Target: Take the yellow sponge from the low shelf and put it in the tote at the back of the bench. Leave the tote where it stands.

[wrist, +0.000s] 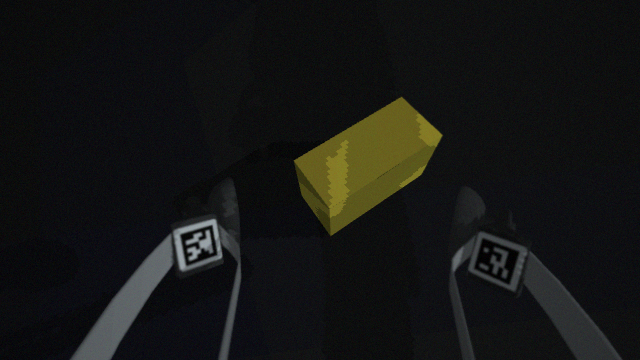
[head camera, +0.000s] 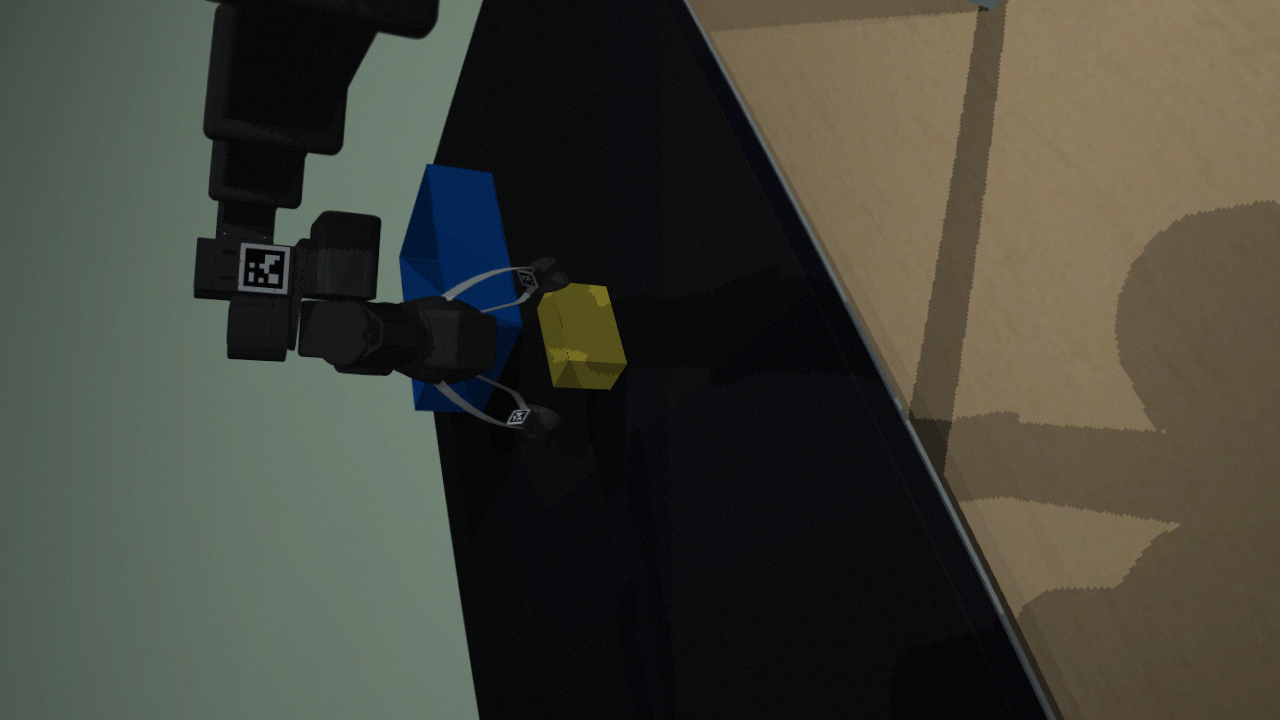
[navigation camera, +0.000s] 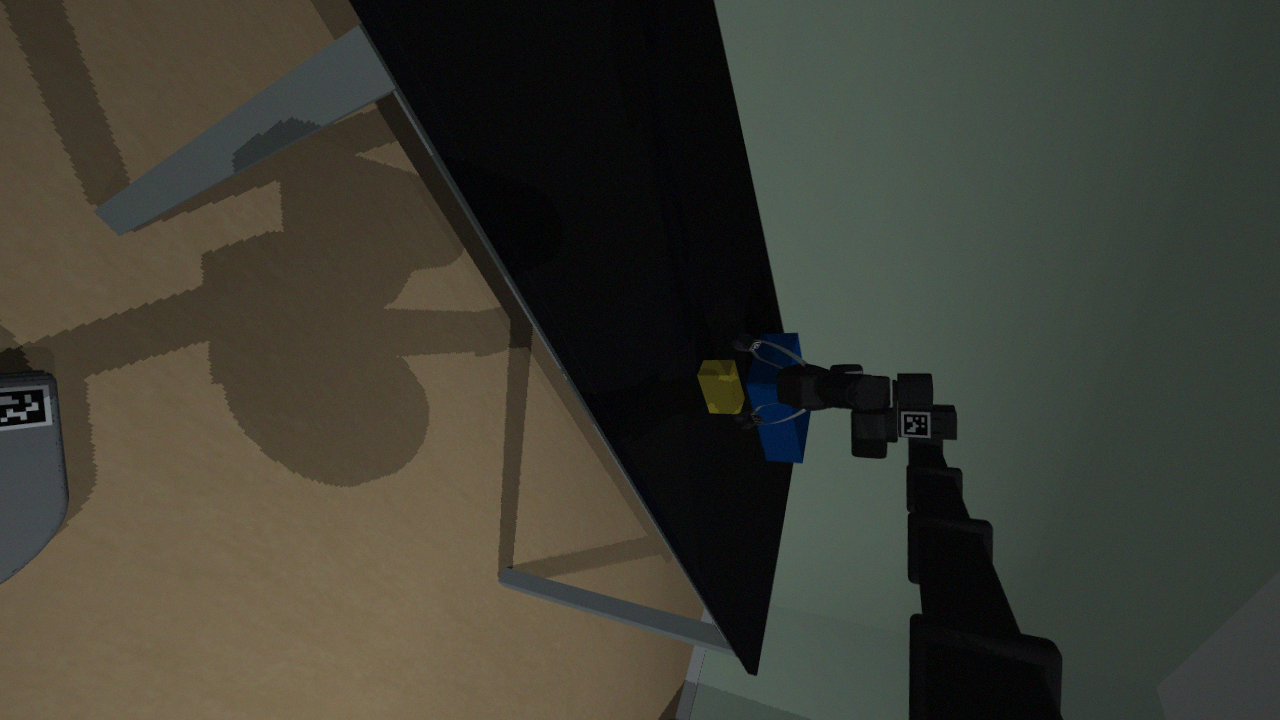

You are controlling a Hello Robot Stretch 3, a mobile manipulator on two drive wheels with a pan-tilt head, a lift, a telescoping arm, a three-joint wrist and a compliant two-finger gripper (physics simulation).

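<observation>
The yellow sponge lies on the black bench top, close in front of the blue tote. The tote stands at the bench's back edge, partly hidden by my wrist and gripper. My gripper is open and empty. It hangs over the tote's front side and the strip beside the sponge. In the wrist view the sponge shows beyond the fingertips, turned at an angle, with no finger seen touching it. The low shelf cannot be made out.
My arm reaches in along the green wall behind the bench. Grey bench legs stand at the front. My base shows at the navigation view's left edge, on the wooden floor.
</observation>
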